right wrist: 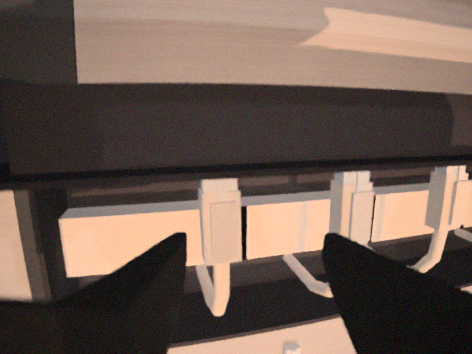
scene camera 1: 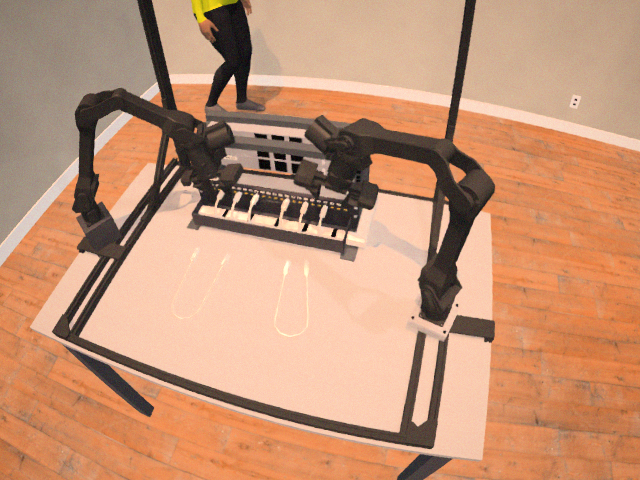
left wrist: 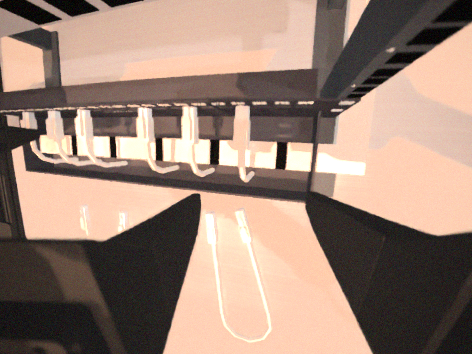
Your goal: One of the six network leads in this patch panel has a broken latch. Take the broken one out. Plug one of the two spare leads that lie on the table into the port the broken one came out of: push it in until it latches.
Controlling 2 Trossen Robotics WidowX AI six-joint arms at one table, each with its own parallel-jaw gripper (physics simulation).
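Frame: origin at the left arm's base, x ahead, y left, z up, level; metres.
Seen in the pictures: left gripper, fingertip midpoint: (scene camera 1: 329,203) (left wrist: 253,200); right gripper, fingertip midpoint: (right wrist: 255,244) (scene camera 1: 223,196) (left wrist: 32,133); left arm's base at its link origin: (scene camera 1: 435,311); right arm's base at its link origin: (scene camera 1: 93,216).
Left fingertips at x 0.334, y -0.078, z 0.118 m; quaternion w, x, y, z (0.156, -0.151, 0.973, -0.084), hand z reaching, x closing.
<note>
Pixels of each thing's top centre, then the offset from my left fingertips to it.
- leftmost lead at its top centre: (right wrist: 223,203) dx +0.331, dy +0.043, dz -0.069 m
- second lead at its top centre: (right wrist: 364,192) (left wrist: 47,119) dx +0.280, dy +0.028, dz -0.069 m
- grey rack unit at its top centre: (scene camera 1: 280,129) dx +0.221, dy -0.117, dz +0.078 m
The dark patch panel (scene camera 1: 268,208) (left wrist: 200,90) (right wrist: 250,132) stands at the back of the table with all six pale leads plugged in. I cannot tell which latch is broken. My right gripper (scene camera 1: 207,193) (right wrist: 255,244) is open and empty by the panel's left end. In the right wrist view the leftmost lead (right wrist: 221,230) shows between its fingertips, left of centre; the second lead (right wrist: 350,200) is beyond the right-hand fingertip. My left gripper (scene camera 1: 336,192) (left wrist: 253,200) is open and empty near the right end. Two spare leads (scene camera 1: 183,317) (scene camera 1: 292,335) lie on the table.
A grey rack unit (scene camera 1: 248,129) with square openings rises behind the panel. A dark front bar (scene camera 1: 268,233) runs below the plugs, and their cables bend down behind it. A dark frame bar (scene camera 1: 232,391) runs along the table's front edge. A person (scene camera 1: 230,56) stands beyond the table.
</note>
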